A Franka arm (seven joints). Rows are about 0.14 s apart.
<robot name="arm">
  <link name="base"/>
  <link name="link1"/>
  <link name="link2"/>
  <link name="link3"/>
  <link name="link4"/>
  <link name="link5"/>
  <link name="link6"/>
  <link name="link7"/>
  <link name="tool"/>
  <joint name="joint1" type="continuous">
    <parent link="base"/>
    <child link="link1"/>
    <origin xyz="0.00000 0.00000 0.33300" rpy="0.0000 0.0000 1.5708"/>
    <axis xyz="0 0 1"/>
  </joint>
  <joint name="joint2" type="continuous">
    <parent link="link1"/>
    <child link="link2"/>
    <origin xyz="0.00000 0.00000 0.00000" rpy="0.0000 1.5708 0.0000"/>
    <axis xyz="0 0 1"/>
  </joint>
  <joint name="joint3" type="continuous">
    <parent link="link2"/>
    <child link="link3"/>
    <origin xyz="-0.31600 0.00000 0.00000" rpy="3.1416 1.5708 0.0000"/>
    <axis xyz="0 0 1"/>
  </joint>
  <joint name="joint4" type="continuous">
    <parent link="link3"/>
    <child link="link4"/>
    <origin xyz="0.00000 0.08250 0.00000" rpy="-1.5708 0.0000 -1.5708"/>
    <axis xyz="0 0 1"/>
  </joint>
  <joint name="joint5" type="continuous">
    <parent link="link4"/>
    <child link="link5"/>
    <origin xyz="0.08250 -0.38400 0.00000" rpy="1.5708 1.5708 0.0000"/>
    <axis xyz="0 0 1"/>
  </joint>
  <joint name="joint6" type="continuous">
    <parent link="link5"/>
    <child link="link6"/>
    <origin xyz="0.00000 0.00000 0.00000" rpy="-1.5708 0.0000 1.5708"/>
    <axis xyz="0 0 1"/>
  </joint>
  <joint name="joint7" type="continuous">
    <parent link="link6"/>
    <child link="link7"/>
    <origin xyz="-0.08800 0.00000 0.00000" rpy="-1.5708 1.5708 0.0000"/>
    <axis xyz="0 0 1"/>
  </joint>
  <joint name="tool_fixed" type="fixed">
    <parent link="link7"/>
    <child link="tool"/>
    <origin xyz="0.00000 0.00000 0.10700" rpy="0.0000 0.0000 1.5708"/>
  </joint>
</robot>
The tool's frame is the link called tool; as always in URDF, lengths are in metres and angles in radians. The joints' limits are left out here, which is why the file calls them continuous.
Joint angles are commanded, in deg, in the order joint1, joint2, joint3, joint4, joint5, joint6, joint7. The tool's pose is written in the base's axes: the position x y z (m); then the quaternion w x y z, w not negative. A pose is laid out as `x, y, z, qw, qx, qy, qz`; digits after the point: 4 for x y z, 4 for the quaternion.
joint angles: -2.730, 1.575, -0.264, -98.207, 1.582, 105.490, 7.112
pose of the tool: 0.5811, -0.0282, 0.5650, 0.0152, -0.9945, 0.0910, -0.0493
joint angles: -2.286, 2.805, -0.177, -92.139, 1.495, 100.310, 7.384
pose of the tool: 0.5847, -0.0228, 0.5954, 0.0149, -0.9950, 0.0874, -0.0462
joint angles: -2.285, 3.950, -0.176, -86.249, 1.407, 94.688, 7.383
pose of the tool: 0.5840, -0.0226, 0.6240, 0.0138, -0.9954, 0.0862, -0.0386
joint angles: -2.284, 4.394, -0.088, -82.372, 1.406, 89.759, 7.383
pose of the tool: 0.5783, -0.0213, 0.6436, 0.0133, -0.9960, 0.0846, -0.0256
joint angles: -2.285, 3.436, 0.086, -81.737, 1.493, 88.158, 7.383
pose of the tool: 0.5701, -0.0191, 0.6558, 0.0142, -0.9961, 0.0827, -0.0254
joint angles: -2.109, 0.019, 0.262, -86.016, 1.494, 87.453, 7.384
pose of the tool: 0.5504, -0.0149, 0.6531, 0.0136, -0.9967, 0.0797, -0.0117
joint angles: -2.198, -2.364, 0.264, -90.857, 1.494, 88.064, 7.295
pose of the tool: 0.5381, -0.0152, 0.6371, 0.0127, -0.9967, 0.0801, 0.0043
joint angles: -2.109, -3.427, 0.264, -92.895, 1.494, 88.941, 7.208
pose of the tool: 0.5335, -0.0143, 0.6317, 0.0127, -0.9968, 0.0787, 0.0052
